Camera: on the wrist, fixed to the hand. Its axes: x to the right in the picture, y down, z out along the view.
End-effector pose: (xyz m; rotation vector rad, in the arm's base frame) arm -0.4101 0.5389 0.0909 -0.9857 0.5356 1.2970
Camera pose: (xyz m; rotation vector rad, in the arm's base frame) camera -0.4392 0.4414 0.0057 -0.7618 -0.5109 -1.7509
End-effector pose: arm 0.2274 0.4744 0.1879 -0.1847 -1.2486 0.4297
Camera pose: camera 0.3307 0.5406 0.1374 1.4841 0.2640 -1.8853
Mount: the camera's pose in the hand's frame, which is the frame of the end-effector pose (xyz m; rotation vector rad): 0.0089 0.0563 -0.1198 0.2465 0.7246 -2.9936
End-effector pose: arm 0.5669 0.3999 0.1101 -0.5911 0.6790 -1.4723
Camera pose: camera 0.5184 0.3983 -0.0134 0.2091 0.3248 1.6548
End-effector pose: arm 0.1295 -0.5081 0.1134 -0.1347 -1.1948 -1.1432
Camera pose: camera 0.2496 -0.5612 0.0948 -1.7806 -0.1195 1.6582
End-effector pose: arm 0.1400 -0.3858 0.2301 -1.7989 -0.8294 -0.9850
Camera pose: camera 0.1583 -0.5157 0.2500 -1.1918 1.7523 1.6114
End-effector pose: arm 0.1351 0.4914 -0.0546 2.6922 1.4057 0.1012
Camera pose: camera 0.1733 0.4739 0.0713 1.2336 -2.5451 -0.3505
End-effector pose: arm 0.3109 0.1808 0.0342 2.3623 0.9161 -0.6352
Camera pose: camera 0.3848 0.2230 0.1359 0.5887 -2.3013 0.2101
